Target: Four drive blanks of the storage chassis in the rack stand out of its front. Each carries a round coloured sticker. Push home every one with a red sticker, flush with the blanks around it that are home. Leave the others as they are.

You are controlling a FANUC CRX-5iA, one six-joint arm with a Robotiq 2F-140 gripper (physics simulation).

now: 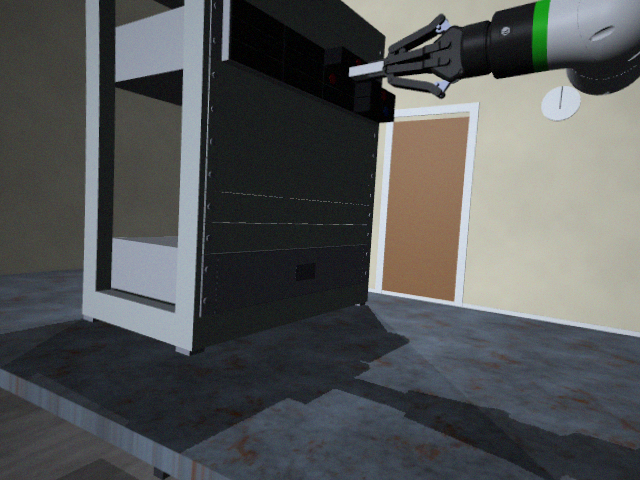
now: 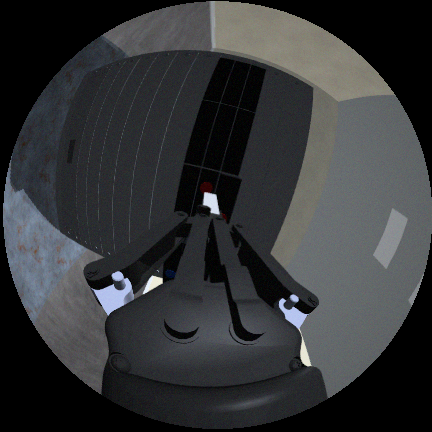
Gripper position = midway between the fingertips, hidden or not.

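Observation:
There is a rack [image 1: 268,108] that I can see, and the same rack appears in image 2 [image 2: 144,136]. As for my gripper [image 1: 352,74], I see it there too. My gripper is also visible in image 2 [image 2: 207,202].

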